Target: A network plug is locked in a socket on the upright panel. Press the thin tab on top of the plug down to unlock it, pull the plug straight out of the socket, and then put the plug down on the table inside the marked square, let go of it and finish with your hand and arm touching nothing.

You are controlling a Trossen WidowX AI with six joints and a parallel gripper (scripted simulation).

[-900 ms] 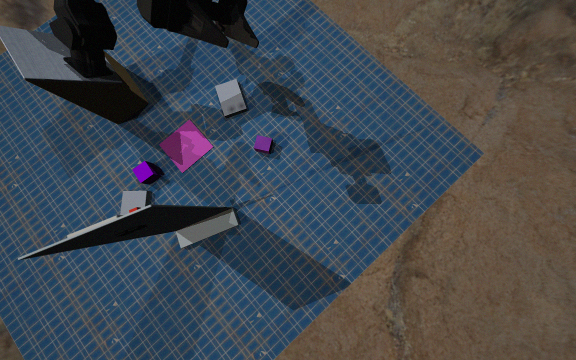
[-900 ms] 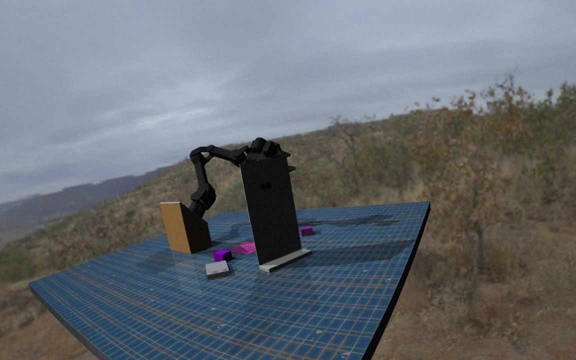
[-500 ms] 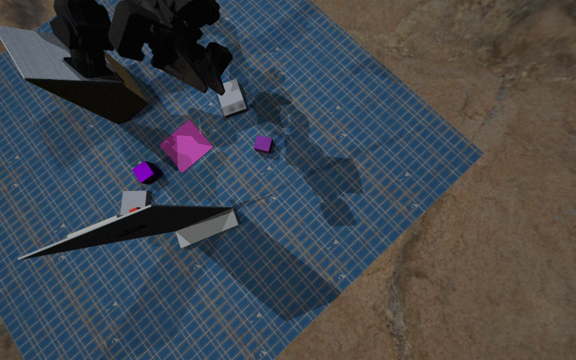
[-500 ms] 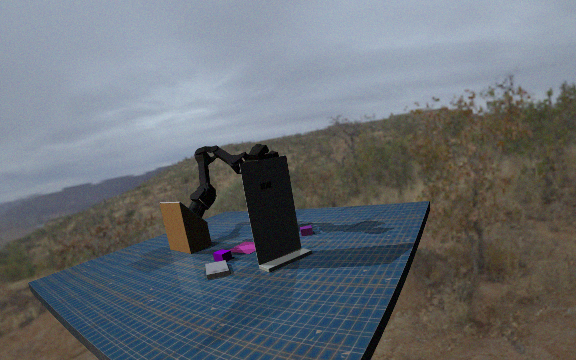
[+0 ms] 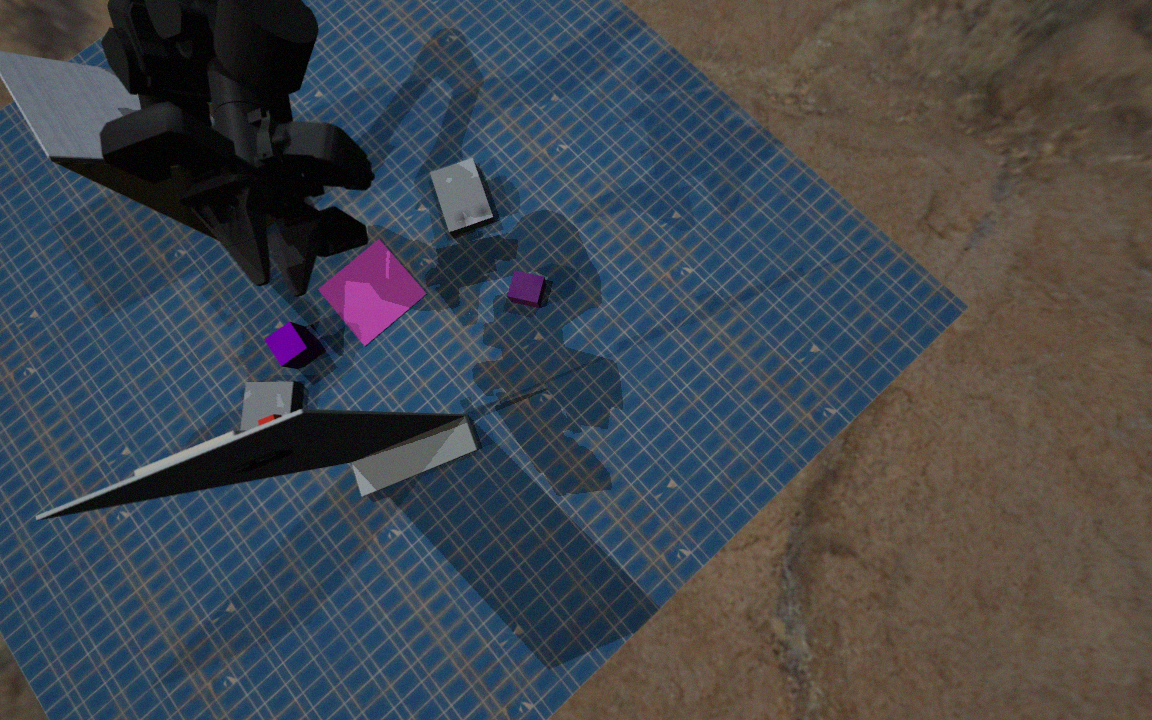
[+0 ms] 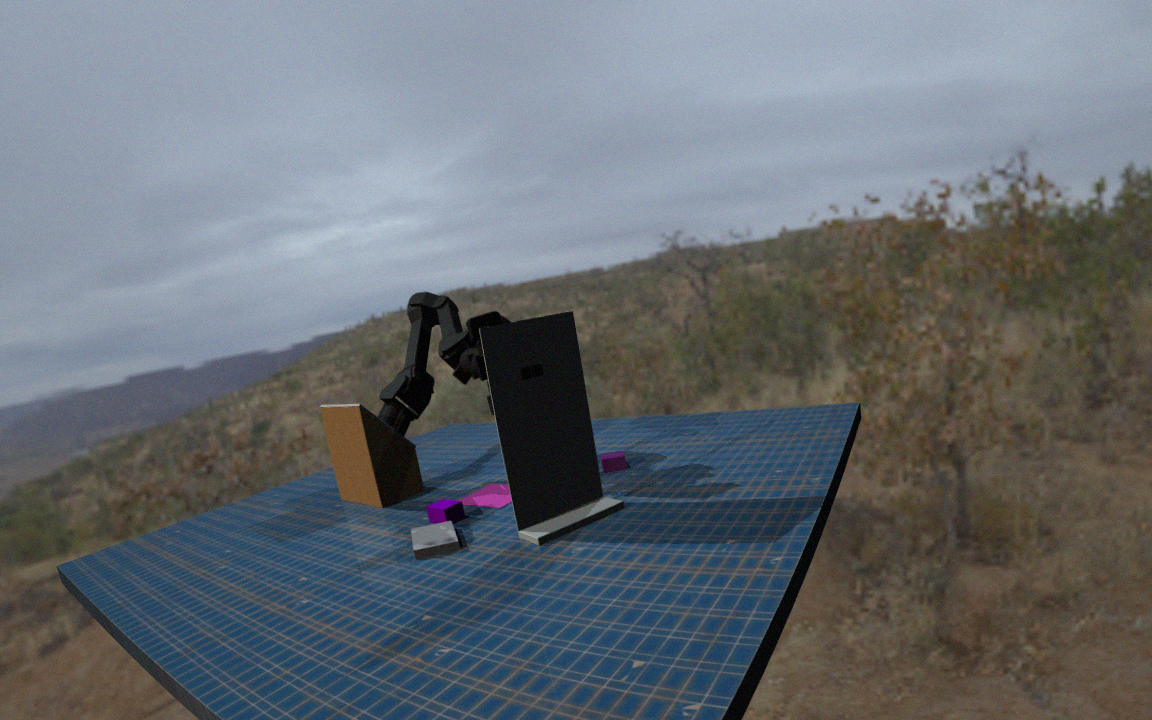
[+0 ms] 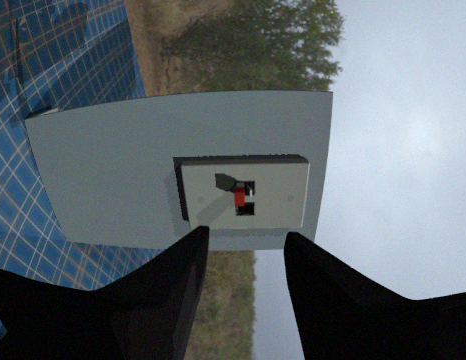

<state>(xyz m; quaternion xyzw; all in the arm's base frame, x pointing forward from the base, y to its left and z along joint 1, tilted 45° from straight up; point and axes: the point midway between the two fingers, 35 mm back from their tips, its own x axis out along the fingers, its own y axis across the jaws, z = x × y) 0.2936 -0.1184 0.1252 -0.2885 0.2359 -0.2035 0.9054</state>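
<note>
The network plug is 90 mm to the right of my gripper tip and 80 mm ahead of it. Also, from my gripper tip: marked square (240 mm below, 100 mm behind, 20 mm to the left); then grey panel (100 mm to the right, 100 mm below, 100 mm ahead).
</note>
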